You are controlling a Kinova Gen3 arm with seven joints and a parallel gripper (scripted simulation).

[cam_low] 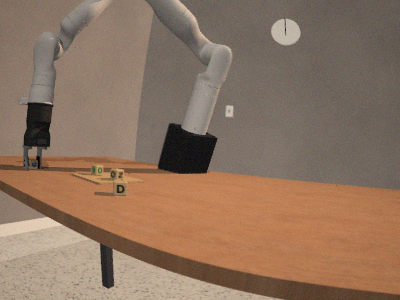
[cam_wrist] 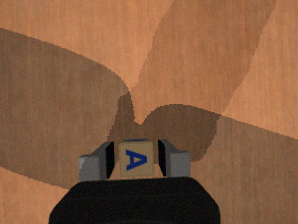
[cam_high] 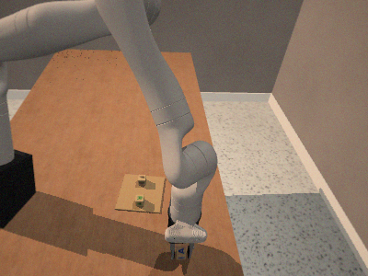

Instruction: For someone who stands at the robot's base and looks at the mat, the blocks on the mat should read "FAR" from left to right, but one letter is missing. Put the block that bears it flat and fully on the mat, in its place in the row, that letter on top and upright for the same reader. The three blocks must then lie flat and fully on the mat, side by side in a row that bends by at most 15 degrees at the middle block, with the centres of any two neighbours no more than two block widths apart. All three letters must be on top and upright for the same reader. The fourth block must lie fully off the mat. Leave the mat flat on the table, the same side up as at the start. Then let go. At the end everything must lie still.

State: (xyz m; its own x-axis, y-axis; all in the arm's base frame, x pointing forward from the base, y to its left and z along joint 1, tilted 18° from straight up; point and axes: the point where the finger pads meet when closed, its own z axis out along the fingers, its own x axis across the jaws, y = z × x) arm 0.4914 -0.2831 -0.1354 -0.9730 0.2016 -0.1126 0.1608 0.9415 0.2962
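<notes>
The block is right at my hand. Round my hand: tan mat 23 cm to the left, 8 cm behind, 2 cm below.
</notes>
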